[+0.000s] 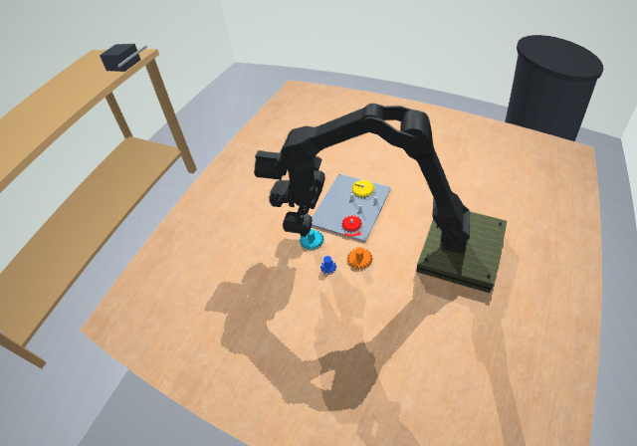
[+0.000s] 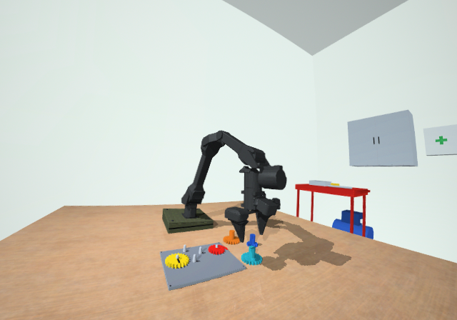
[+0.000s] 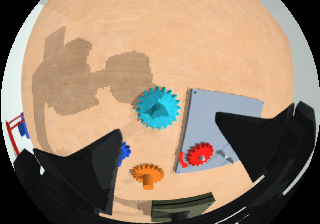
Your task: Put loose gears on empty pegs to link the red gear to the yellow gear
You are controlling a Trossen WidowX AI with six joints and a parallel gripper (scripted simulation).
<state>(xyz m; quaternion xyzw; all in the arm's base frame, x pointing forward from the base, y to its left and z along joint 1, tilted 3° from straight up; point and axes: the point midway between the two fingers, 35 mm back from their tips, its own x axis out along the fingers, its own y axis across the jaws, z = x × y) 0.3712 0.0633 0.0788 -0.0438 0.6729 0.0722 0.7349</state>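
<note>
My gripper tip is 10 mm to the right of the cyan gear and 50 mm above it. From my gripper tip the other things lie so: red gear (90 mm behind, 70 mm to the right, 50 mm below); orange gear (150 mm behind, 30 mm to the left, 50 mm below); blue gear (80 mm behind, 70 mm to the left, 50 mm below).
</note>
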